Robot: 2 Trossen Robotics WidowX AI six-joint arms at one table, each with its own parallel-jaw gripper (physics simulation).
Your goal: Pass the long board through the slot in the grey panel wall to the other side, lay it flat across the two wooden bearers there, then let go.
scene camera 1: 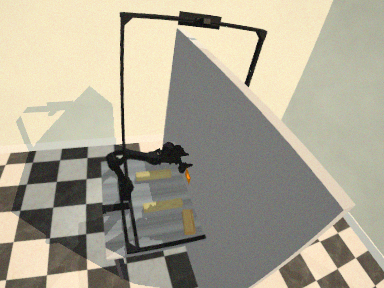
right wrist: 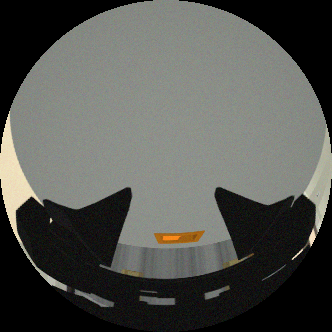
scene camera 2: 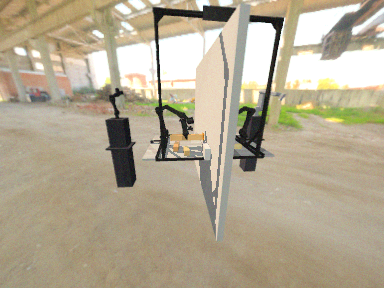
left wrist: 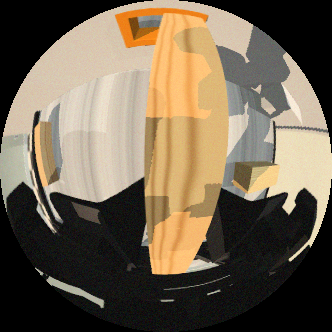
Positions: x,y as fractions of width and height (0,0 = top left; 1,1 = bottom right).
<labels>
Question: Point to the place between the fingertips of my right gripper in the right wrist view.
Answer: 0.53,0.58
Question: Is my right gripper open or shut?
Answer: Open.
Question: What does my right gripper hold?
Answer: Nothing.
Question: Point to a slot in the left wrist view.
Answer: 0.40,0.11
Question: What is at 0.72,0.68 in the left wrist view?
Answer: My left gripper.
</labels>
